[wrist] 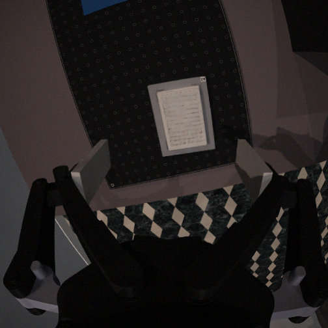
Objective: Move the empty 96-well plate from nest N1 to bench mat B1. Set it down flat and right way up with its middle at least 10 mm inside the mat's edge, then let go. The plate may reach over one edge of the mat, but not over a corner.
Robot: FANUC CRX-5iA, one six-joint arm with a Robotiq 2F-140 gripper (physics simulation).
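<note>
The white 96-well plate (pixel 184 119) lies flat in the grey nest (pixel 156 122), above the middle of the wrist view. A small label, too small to read surely, sits at the nest's upper right corner. My gripper (pixel 172 152) is open and empty, its two fingers wide apart at the left and right, nearer the bottom of the view than the plate. The plate lies beyond the line between the fingertips, and the gripper is above the table, not touching it. Part of a flat blue surface (pixel 100 5) shows at the top edge; whether it is mat B1 I cannot tell.
The nest stands on a black board with rows of small holes (pixel 135 55). A brownish table top (pixel 30 100) surrounds it. A dark block (pixel 310 25) is at the top right. The table's near edge gives way to a diamond-patterned floor (pixel 180 212). A shadow falls at the right.
</note>
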